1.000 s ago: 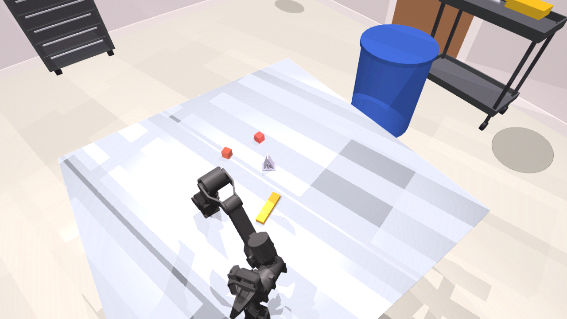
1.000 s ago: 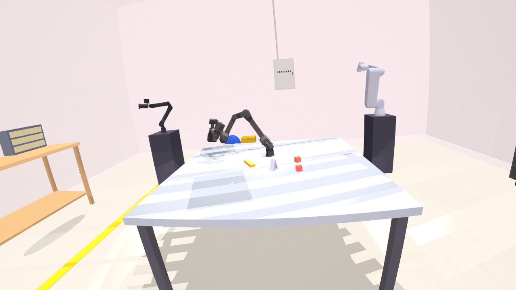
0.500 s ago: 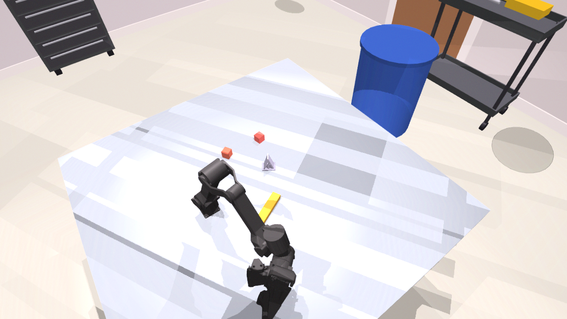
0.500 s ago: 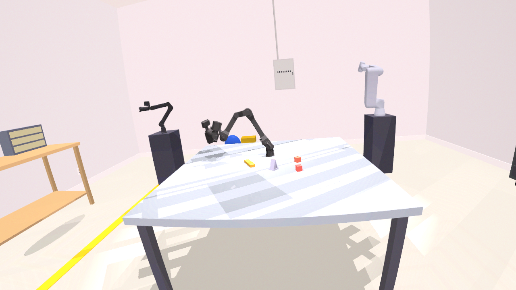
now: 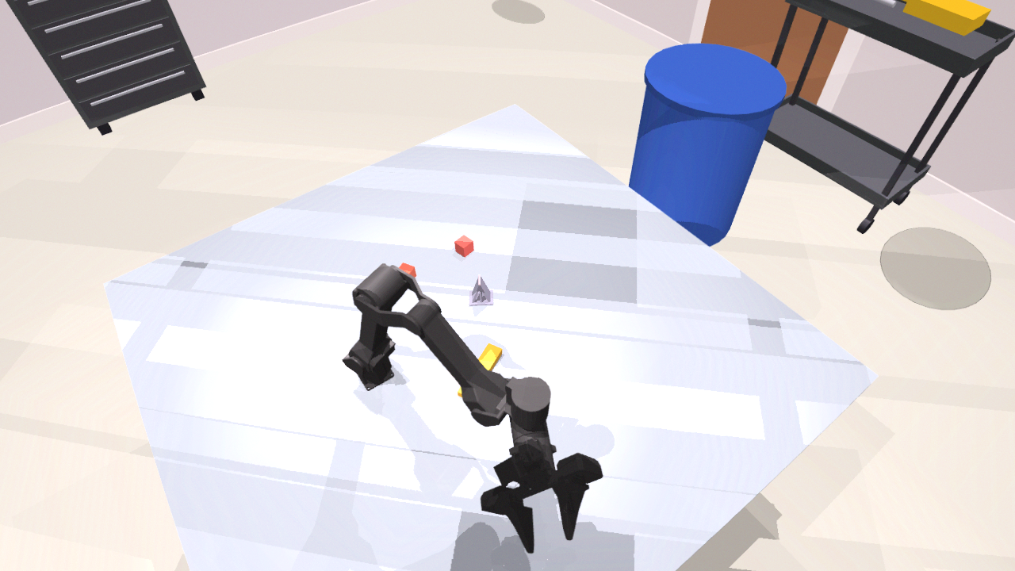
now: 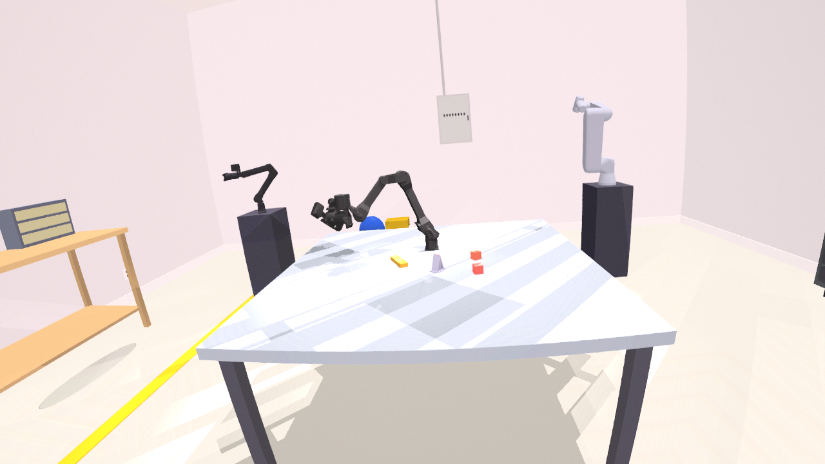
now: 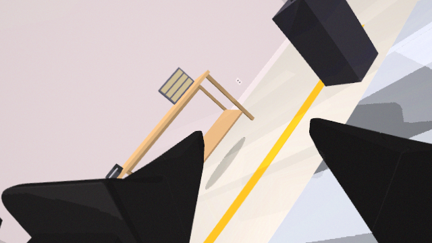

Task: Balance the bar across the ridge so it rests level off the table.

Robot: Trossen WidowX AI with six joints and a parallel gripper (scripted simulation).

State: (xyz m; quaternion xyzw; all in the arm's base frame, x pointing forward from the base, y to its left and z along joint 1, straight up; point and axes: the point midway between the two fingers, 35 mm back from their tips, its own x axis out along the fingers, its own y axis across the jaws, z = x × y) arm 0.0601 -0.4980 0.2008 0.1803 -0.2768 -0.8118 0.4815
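The yellow bar is 39 cm to the left of my gripper tip, 19 cm below it and 14 cm ahead of it. Round my gripper tip: red cube: 72 cm to the left, 18 cm below, 14 cm ahead.
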